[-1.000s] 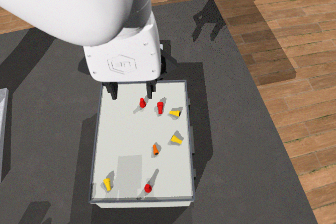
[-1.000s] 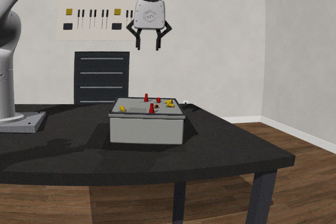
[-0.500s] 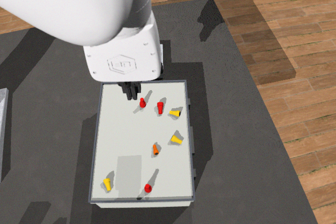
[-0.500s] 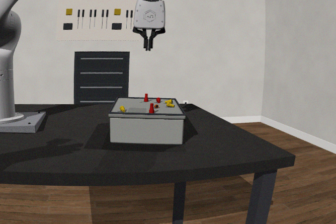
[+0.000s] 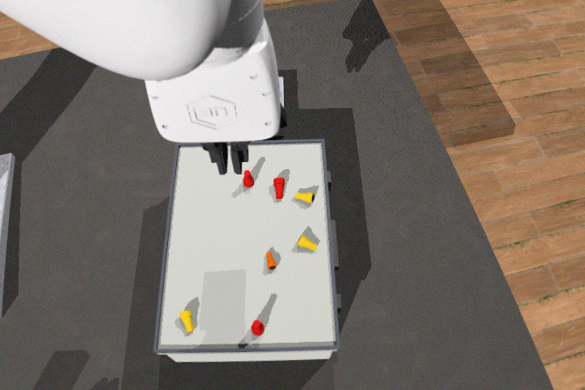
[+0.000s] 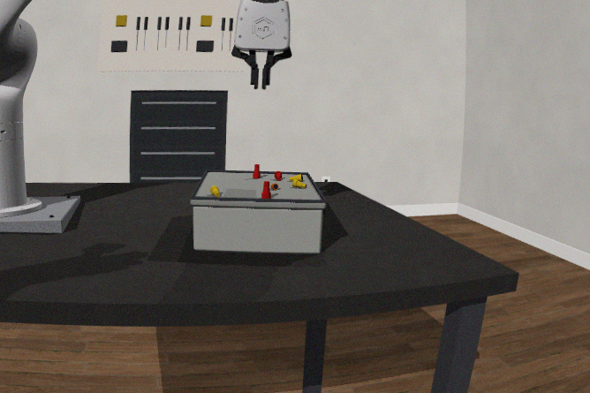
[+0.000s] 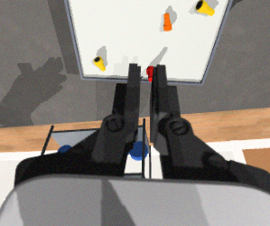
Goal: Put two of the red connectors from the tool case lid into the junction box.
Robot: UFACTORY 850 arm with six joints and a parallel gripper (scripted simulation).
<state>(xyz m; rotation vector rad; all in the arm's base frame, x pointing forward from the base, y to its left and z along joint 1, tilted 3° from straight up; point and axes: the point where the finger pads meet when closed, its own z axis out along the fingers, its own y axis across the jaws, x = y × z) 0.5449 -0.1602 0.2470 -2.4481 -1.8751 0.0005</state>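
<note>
The steel junction box lies 70 mm ahead of my hand, 270 mm to the left of it and 290 mm below it. The rest, counted from my hand: tool case: 220 mm below; then orange connector: 20 mm ahead, 50 mm to the right, 190 mm below.
</note>
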